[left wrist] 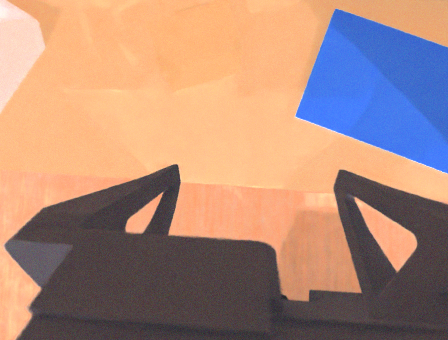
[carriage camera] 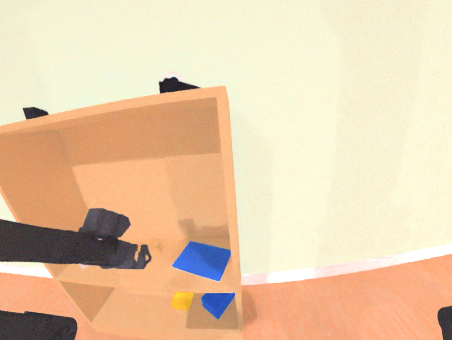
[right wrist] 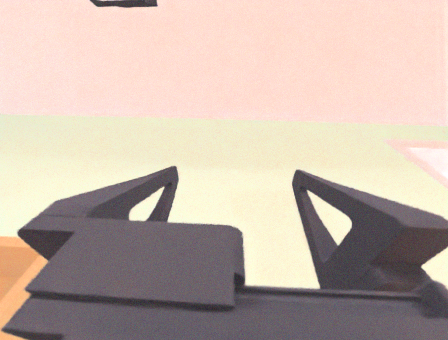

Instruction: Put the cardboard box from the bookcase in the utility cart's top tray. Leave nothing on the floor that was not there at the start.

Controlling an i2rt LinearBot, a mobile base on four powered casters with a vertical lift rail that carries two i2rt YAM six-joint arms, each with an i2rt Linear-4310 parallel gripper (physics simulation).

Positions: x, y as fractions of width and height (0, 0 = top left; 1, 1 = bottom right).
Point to a flat blue book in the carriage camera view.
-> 0.46, 0.77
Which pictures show my right gripper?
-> The right wrist view only.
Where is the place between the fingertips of my left gripper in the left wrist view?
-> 0.57, 0.52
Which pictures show my left gripper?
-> The left wrist view and the carriage camera view only.
